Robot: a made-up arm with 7 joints.
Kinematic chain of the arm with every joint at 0, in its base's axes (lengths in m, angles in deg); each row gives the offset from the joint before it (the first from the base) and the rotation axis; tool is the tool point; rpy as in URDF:
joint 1: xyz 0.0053 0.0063 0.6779 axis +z
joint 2: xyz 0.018 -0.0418 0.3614 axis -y
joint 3: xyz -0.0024 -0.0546 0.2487 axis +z
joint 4: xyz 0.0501 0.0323 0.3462 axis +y
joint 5: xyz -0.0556 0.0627 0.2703 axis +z
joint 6: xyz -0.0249 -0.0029 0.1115 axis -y
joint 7: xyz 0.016 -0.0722 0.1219 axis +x
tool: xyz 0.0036 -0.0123 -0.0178 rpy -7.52 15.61 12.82
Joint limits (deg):
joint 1: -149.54..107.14
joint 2: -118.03..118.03
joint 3: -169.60..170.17
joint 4: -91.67..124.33
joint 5: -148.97..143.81
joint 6: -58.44..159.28
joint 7: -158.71..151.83
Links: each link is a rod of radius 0.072 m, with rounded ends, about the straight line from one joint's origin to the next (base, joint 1, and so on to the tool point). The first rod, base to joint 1, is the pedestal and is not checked.
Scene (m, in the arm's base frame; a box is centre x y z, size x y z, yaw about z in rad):
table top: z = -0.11
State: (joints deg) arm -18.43 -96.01 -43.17 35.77 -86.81 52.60 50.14
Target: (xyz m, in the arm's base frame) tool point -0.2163 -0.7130 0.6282
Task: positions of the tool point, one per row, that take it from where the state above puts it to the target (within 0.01 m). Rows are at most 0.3 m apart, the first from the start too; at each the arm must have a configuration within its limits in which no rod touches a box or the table.
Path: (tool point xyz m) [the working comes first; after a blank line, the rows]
Joints at the target: -64.60 -93.87 -68.12 107.09 -99.02 50.69 53.26
Straight joint move there: clear.

1: 0.7626 -0.6288 0.5940
2: 0.5238 -0.7734 0.5638
3: 0.2584 -0.8359 0.5621
4: 0.0006 -0.8123 0.5856
5: -0.2163 -0.7130 0.6283

